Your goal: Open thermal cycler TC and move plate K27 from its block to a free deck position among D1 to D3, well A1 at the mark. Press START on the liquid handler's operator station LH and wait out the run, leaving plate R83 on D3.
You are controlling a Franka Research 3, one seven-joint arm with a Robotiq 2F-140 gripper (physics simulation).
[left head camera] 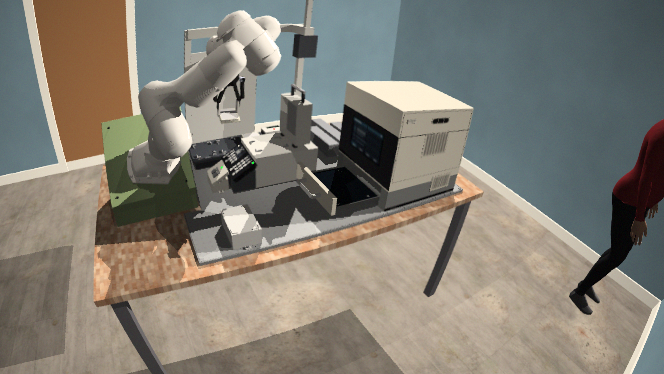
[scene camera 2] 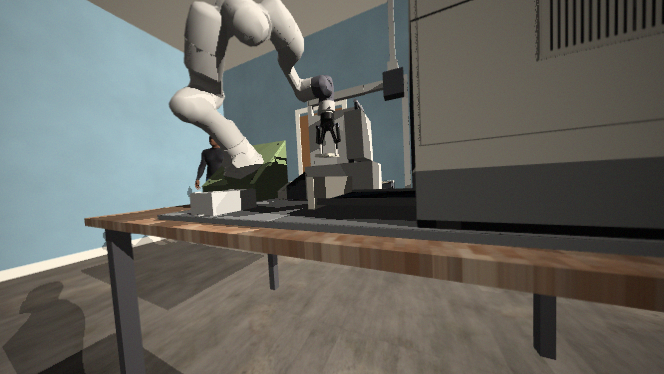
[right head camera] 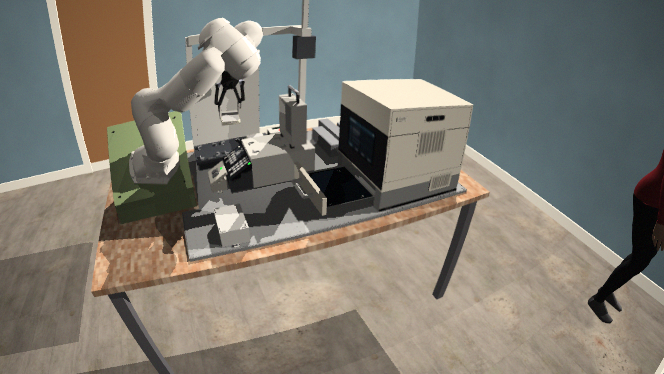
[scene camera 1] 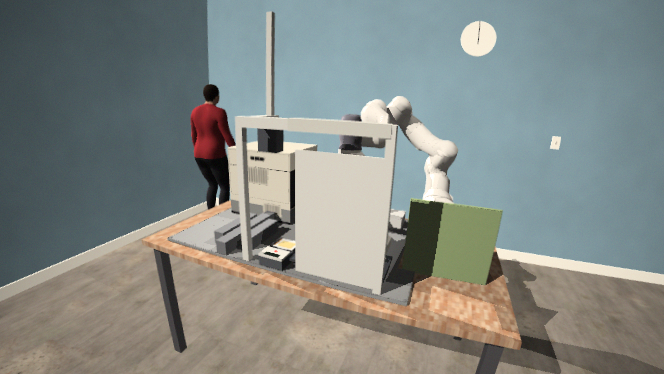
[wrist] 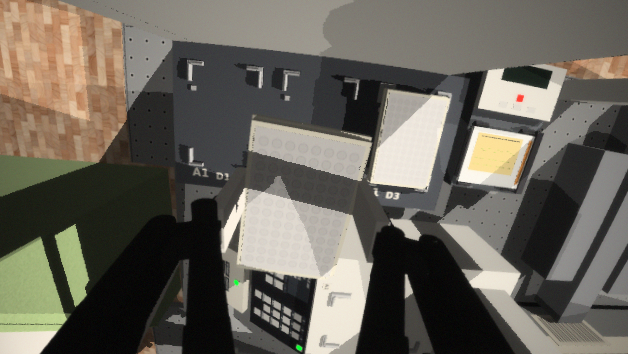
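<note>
My gripper [left head camera: 230, 104] [right head camera: 230, 105] [scene camera 2: 329, 149] [wrist: 300, 189] is shut on a pale 96-well plate, apparently K27 [left head camera: 229, 117] [right head camera: 230, 118] [scene camera 2: 327, 155] [wrist: 300, 200], held in the air above the front edge of the dark deck [wrist: 215, 125]. In the wrist view D1 is bare, the held plate hides part of D2, and a white plate, apparently R83 [wrist: 410, 140], sits on D3. No plate label is readable. The thermal cycler [left head camera: 277, 162] [right head camera: 272, 165] has its lid [left head camera: 295, 120] [right head camera: 292, 120] [scene camera 2: 357, 132] upright. A1 on the held plate cannot be told.
A tall panel [scene camera 1: 342, 220] stands behind the deck. A keypad [left head camera: 239, 162] [wrist: 277, 305] and small box [left head camera: 217, 175] show green lights; another box [wrist: 520, 95] shows red. A large cabinet [left head camera: 430, 145] has its drawer [left head camera: 320, 192] out. A white box [left head camera: 241, 227] stands at the front.
</note>
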